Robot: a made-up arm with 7 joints. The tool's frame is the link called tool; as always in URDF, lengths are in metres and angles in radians. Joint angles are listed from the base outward.
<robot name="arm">
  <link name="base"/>
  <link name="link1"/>
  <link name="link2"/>
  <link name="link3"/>
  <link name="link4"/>
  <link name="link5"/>
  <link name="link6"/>
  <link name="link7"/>
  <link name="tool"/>
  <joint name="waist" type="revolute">
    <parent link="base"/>
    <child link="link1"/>
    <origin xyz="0 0 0.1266"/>
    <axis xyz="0 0 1"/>
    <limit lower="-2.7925" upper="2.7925"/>
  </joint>
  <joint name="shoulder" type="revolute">
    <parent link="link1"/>
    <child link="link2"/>
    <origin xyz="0 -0.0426 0.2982"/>
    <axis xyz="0 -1 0"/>
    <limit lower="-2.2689" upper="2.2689"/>
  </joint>
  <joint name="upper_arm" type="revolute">
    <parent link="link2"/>
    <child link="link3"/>
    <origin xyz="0 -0.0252 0.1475"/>
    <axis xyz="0 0 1"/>
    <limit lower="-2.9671" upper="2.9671"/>
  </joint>
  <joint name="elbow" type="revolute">
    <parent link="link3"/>
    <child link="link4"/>
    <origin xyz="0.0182 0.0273 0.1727"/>
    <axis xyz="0 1 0"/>
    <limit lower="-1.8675" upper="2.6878"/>
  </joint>
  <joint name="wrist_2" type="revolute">
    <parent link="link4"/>
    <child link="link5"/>
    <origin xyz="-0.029 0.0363 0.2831"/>
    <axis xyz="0 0 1"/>
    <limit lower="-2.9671" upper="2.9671"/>
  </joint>
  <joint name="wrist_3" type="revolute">
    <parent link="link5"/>
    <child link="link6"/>
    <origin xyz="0 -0.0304 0.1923"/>
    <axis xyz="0 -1 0"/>
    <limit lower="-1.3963" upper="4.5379"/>
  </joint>
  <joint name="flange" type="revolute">
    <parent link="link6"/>
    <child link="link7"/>
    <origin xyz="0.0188 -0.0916 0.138"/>
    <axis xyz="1 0 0"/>
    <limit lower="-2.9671" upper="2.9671"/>
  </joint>
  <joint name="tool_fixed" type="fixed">
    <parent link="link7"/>
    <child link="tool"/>
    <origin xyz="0 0 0" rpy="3.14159 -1.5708 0"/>
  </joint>
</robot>
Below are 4 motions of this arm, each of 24 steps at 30 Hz.
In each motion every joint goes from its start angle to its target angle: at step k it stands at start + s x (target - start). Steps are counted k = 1, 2, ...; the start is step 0. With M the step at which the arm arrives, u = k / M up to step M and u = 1 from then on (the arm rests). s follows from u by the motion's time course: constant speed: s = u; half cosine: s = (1 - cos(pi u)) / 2; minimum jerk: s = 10 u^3 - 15 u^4 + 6 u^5.
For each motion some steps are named. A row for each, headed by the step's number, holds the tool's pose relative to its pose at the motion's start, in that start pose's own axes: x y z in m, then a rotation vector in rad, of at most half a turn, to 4 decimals.
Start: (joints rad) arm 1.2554 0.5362 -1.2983 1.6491 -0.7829 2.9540 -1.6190
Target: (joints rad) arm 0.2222 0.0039 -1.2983 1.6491 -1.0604 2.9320 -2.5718
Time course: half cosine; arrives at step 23
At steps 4, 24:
4: -0.0122 0.0130 0.0026 0.0288 0.0513 -0.1462
24: -0.1316 0.1157 -0.0289 0.4465 0.9671 -1.7484

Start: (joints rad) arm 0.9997 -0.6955 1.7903 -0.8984 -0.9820 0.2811 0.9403
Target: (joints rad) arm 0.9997 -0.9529 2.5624 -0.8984 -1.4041 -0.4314 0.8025
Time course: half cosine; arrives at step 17
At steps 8, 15, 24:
8: 0.0677 0.1740 0.2010 -0.5237 -0.3054 0.1347
15: 0.0580 0.4305 0.3534 -1.0250 -0.7655 0.3113
24: 0.0542 0.4479 0.3600 -1.0538 -0.7999 0.3237

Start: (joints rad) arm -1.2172 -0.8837 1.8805 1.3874 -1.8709 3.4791 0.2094
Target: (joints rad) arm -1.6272 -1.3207 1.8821 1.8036 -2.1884 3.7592 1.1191
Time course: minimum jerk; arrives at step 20
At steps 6, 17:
6: 0.0287 -0.0109 -0.0287 0.0021 -0.0014 0.1610
17: 0.1801 -0.0809 -0.1082 0.0607 0.0662 0.9070

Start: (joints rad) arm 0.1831 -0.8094 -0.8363 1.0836 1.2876 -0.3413 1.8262
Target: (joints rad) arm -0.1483 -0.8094 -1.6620 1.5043 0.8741 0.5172 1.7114
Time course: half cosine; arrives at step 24
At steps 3, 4, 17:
3: 0.0250 -0.0001 -0.0276 0.0651 0.0006 0.0361
4: 0.0441 0.0011 -0.0484 0.1144 0.0018 0.0635
17: 0.4493 0.3591 -0.4309 1.2498 0.2704 0.7835

